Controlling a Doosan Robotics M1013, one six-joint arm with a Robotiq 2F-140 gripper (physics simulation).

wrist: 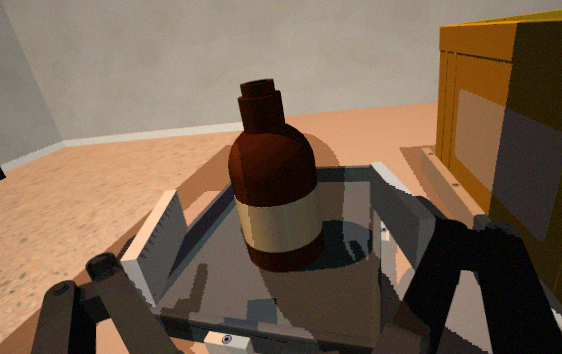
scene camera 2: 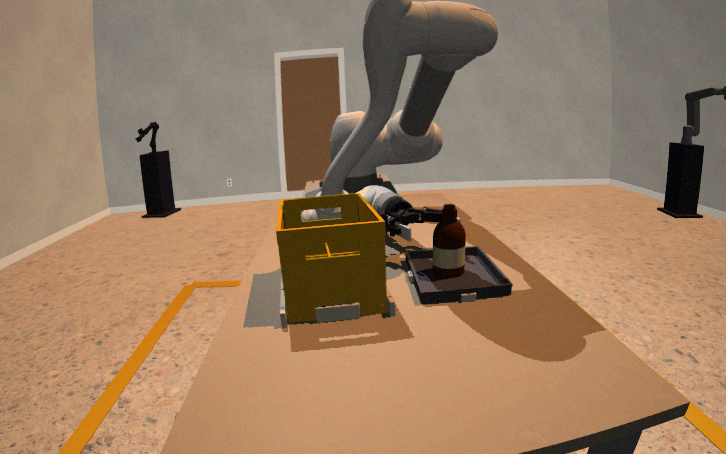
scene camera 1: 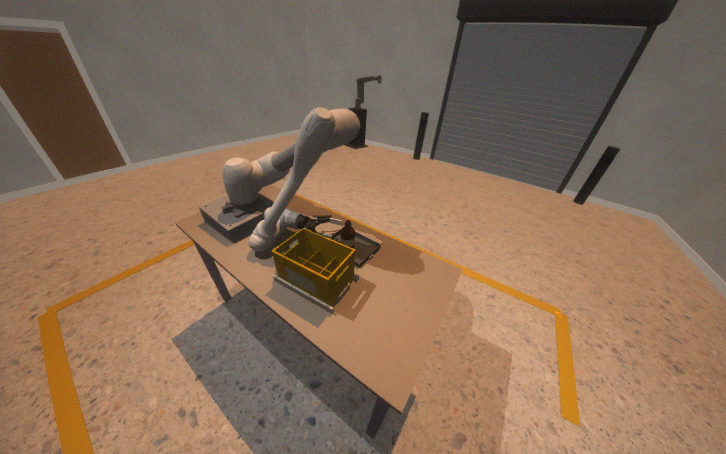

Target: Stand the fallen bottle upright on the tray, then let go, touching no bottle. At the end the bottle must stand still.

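Places are measured from the arm's base along level axes (x ahead, y left, z up), in metres.
Where they show: gripper, fingertip midpoint: (wrist: 275, 196) (scene camera 1: 337, 230); arm's base, link origin: (scene camera 2: 355, 187) (scene camera 1: 246, 205).
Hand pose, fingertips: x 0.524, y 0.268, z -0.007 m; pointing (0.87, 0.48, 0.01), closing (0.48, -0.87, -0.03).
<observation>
Each offset is from my fingertips to the top centre of the thing.
The brown bottle @[dx +0.050, dy +0.029, dz +0.070 m] (scene camera 1: 348, 233) (scene camera 2: 448, 238) (wrist: 275, 170) with a cream label stands upright on the dark tray @[dx +0.066, dy +0.041, dz -0.065 m] (scene camera 1: 367, 248) (scene camera 2: 493, 291) (wrist: 225, 292). Its base rests on the tray floor, and its slight slant in the wrist view goes with that view's tilt. My gripper (scene camera 1: 333, 229) (scene camera 2: 432, 225) (wrist: 275, 196) is wide open and empty, on the robot-base side of the bottle. In the wrist view a finger pad stands on each side, with a visible gap between each pad and the bottle. In scene camera 2 the bottle's neck partly overlaps one finger.
A yellow crate @[dx +0.138, dy -0.224, dz +0.085 m] (scene camera 1: 307, 278) (scene camera 2: 331, 283) (wrist: 475, 100) with inner dividers stands beside the tray, held by low pale blocks at its foot. In the wrist view it rises at the right, beyond the right finger. The tray has a low raised rim and small clips at its sides.
</observation>
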